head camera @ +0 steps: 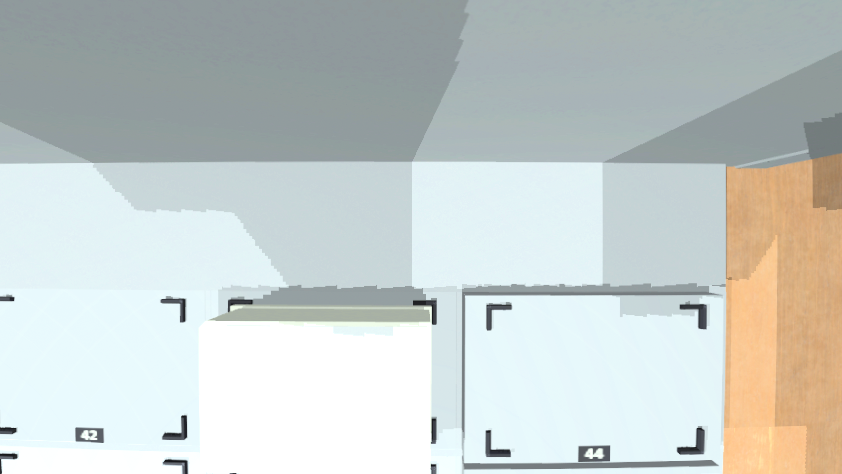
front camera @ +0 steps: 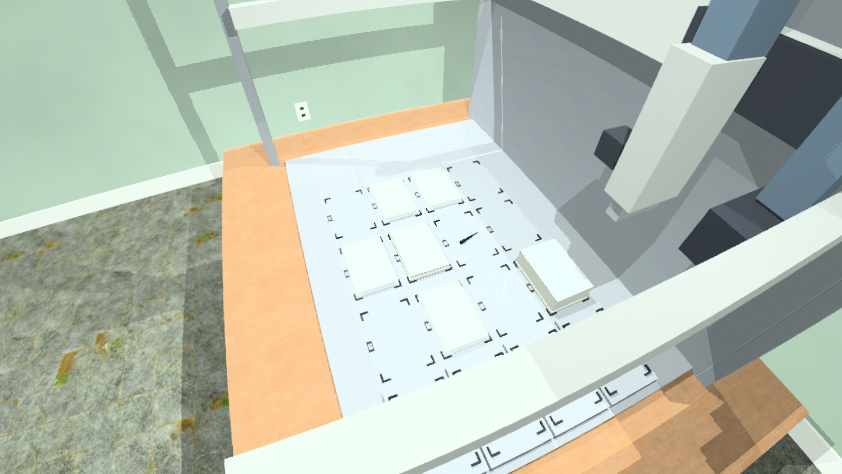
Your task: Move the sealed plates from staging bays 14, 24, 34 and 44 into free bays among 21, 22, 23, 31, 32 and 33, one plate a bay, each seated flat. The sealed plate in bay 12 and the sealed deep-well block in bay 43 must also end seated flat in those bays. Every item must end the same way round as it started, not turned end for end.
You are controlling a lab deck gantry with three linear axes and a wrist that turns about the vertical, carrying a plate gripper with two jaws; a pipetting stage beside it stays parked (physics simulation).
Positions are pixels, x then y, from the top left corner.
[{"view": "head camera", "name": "grey wall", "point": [690, 89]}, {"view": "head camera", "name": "bay 44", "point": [632, 370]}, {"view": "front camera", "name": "sealed plate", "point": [370, 270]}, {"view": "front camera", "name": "sealed plate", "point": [433, 186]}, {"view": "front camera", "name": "grey wall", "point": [547, 86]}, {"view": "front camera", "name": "bay 44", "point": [627, 384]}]
